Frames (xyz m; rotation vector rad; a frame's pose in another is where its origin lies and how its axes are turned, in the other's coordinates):
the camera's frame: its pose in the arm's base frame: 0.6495 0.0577 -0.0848 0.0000 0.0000 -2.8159
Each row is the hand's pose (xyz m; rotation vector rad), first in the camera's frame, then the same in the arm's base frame.
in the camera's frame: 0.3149 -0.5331 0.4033 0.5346 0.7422 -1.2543
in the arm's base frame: 0.1806 0.4620 0.3185 -0.9169 0.4558 1.9743
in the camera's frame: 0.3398 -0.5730 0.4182 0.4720 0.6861 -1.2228
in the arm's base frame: 0.1442 0.4919 0.3334 -0.8566 0.4030 2.0440
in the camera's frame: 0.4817 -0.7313 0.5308 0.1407 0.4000 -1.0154
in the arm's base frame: -0.0409 0.5964 0.4460 -0.5169 0.0916 2.3954
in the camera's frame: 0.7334 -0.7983 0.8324 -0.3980 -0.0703 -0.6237
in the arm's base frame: -0.3008 0.5794 0.7476 0.1880 -0.5354 2.7840
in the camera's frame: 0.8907 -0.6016 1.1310 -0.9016 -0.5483 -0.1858
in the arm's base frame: -0.3869 0.3427 1.0462 -0.9958 1.1604 -2.6245
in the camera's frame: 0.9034 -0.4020 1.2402 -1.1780 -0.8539 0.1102
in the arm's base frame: -0.3350 0.1495 1.1554 -1.3411 1.3287 -2.0663
